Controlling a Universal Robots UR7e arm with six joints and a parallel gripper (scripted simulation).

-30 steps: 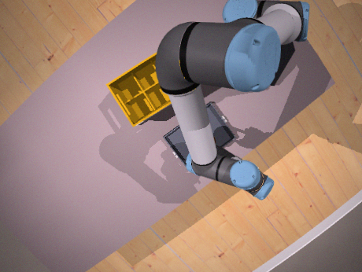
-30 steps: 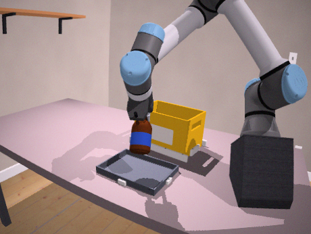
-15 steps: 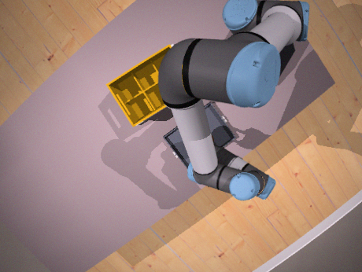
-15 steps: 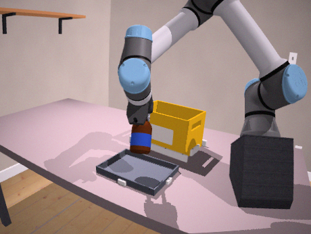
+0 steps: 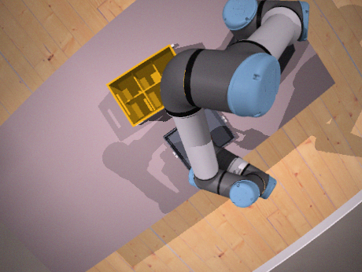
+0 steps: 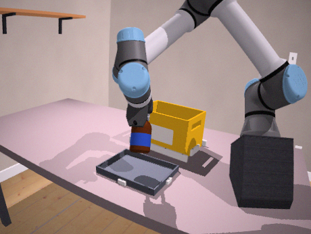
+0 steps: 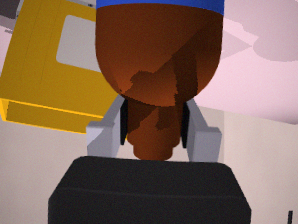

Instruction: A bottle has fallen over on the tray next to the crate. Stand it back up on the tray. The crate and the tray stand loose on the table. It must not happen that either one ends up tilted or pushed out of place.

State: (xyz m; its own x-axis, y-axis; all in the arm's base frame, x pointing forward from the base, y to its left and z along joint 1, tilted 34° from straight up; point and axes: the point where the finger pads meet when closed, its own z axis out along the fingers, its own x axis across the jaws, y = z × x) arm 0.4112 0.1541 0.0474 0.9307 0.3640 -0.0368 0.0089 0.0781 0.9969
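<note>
Right now my hand is 1 cm past the bottle, 2 cm to the right of it and 5 cm above it. The rest, counted from my hand: dark grey tray 1 cm behind, 5 cm to the left, 19 cm below; yellow crate 3 cm behind, 25 cm to the right, 12 cm below.
</note>
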